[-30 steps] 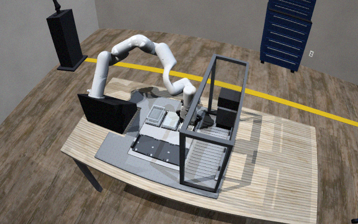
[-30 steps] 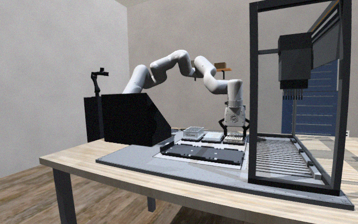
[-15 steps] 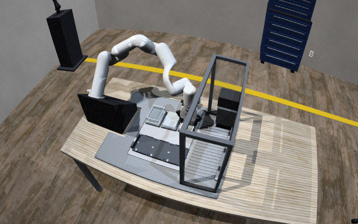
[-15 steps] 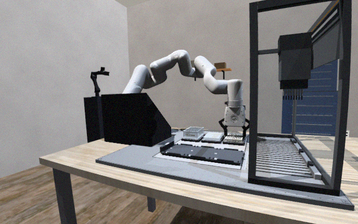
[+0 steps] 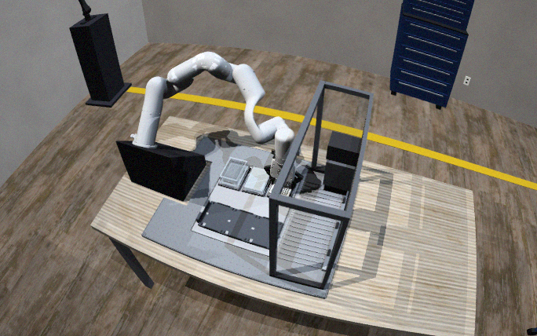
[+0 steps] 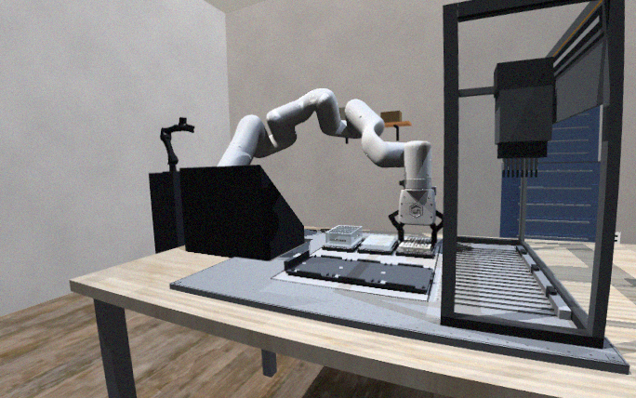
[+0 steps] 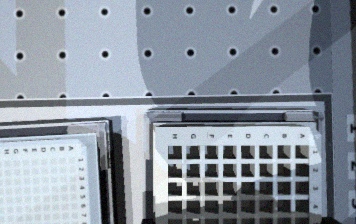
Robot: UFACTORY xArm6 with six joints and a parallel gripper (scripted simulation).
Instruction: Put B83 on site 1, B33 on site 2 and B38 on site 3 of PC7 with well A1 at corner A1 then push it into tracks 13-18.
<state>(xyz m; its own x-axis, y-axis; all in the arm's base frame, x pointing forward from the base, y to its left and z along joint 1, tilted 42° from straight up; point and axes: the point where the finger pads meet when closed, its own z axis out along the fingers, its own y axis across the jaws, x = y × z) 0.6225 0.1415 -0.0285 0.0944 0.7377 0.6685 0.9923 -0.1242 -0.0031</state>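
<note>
My gripper is now 20 mm above the nest s3. Also, from my hand: nest s2: 110 mm behind, 20 mm below; then deep-well block B83: 220 mm behind, 10 mm to the left; then dark carrier PC7: 120 mm behind, 240 mm to the right, 10 mm below.
</note>
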